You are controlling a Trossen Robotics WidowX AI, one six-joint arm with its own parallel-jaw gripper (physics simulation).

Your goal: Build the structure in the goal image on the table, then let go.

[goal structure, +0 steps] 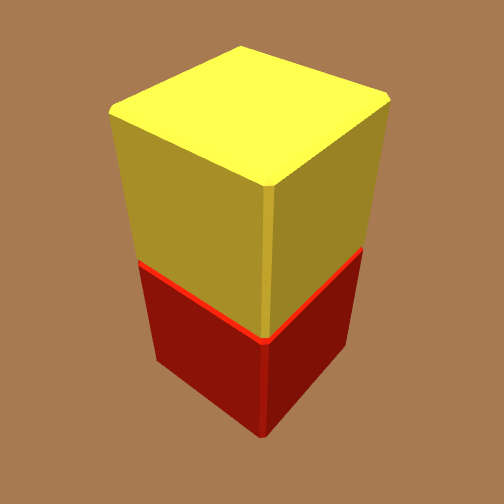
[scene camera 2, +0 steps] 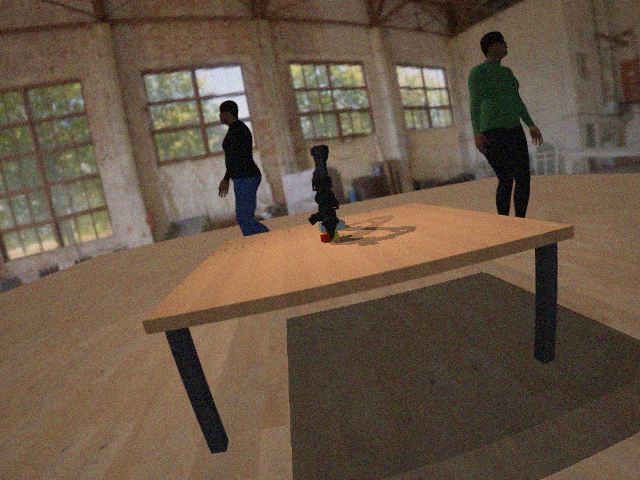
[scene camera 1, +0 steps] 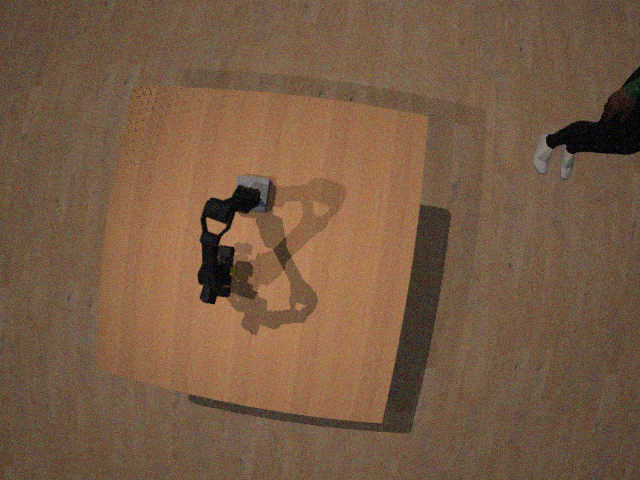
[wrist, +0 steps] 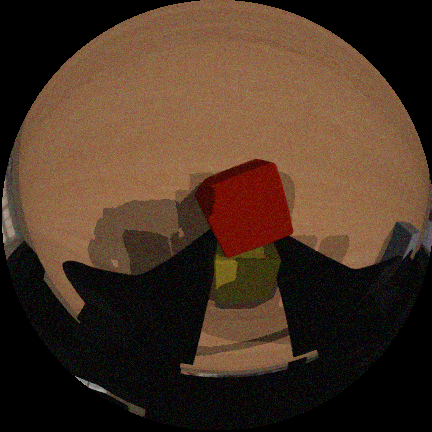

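Where they show: gripper, fingertip midpoint: [scene camera 2: 331, 238] [scene camera 1: 229, 269] [wrist: 243, 235]; arm's base, origin of the base link: [scene camera 1: 250, 198] [wrist: 399, 268].
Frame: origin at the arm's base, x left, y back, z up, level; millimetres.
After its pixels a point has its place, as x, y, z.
Observation:
A red block [wrist: 247, 207] {-133, -266, -10} [scene camera 2: 325, 237] {-137, -285, -21} shows in front of the fingertips in the wrist view, turned at an angle. Its lower corner overlaps the near part of a yellow-green block [wrist: 247, 280] {-94, -269, -10} [scene camera 2: 336, 236] {-88, -286, -28} [scene camera 1: 233, 270] {-83, -270, -10}. My gripper [wrist: 243, 235] {-106, -267, -35} [scene camera 2: 331, 235] {-106, -267, -35} is shut on the yellow block, with one dark finger against each side of it. The red block lies just beyond and over the fingertips; whether it touches them or rests on the yellow block, I cannot tell. In scene camera 1 the arm hides the red block and most of the yellow block.
The wooden table [scene camera 1: 320, 335] {234, -544, -42} [scene camera 2: 361, 263] {-172, -709, -43} carries the arm, whose grey square base [scene camera 1: 262, 198] {45, -5, -1} stands behind the blocks and shows at the right edge of the wrist view. Arm shadows fall across the table. Two people [scene camera 2: 242, 155] [scene camera 2: 498, 103] stand beyond the table.

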